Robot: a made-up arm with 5 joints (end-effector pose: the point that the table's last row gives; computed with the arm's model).
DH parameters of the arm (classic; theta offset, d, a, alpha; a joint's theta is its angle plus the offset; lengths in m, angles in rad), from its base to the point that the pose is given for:
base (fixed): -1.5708 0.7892 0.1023 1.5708
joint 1: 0 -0.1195 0.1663 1.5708
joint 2: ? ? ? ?
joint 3: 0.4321 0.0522 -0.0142 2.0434
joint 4: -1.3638 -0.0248 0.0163 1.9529
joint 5: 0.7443 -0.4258 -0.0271 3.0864
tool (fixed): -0.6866 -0.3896 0 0
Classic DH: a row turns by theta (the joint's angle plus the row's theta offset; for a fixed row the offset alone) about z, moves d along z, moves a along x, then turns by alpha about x.
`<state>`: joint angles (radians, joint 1 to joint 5).
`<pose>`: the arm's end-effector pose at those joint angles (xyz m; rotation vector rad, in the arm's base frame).
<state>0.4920 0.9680 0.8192 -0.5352 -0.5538</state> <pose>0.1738 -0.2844 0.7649 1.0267 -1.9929 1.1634</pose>
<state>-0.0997 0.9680 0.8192 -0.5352 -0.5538</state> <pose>0.1738 -0.2398 0.6675 1.2989 -2.3981 0.5680</pose>
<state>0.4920 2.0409 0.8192 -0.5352 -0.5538</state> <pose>0.1606 -0.3344 0.7917 -0.3001 -2.4010 0.8978</pose>
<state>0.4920 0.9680 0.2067 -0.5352 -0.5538</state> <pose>0.1774 -0.2850 0.7750 0.7915 -1.7063 1.8867</pose>
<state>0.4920 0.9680 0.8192 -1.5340 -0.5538</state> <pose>0.1441 -0.2829 0.7708 0.4989 -1.4878 0.4256</pose>
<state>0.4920 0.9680 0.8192 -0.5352 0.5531</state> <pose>0.1656 -0.2699 0.7325 1.7050 -1.0528 0.5033</pose>
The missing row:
joint 2: -1.5708 0.0929 0.006 1.5708
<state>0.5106 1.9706 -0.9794 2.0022 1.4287</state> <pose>0.2279 -0.3371 0.7787 0.0062 1.6513 1.0910</pose>
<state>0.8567 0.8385 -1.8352 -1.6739 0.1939</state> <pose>0.1683 -0.2874 0.8624 -0.8153 -0.9527 2.4185</pose>
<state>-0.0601 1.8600 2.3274 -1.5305 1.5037</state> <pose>0.1458 -0.2750 0.7495 -1.6926 -0.3919 1.3288</pose>
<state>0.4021 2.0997 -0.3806 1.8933 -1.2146</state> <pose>0.1814 -0.2970 0.7999 -1.1305 0.0583 -1.9022</pose>
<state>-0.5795 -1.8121 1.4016 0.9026 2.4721</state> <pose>0.0467 -0.2045 0.5656 0.4467 -2.0143 -1.4130</pose>
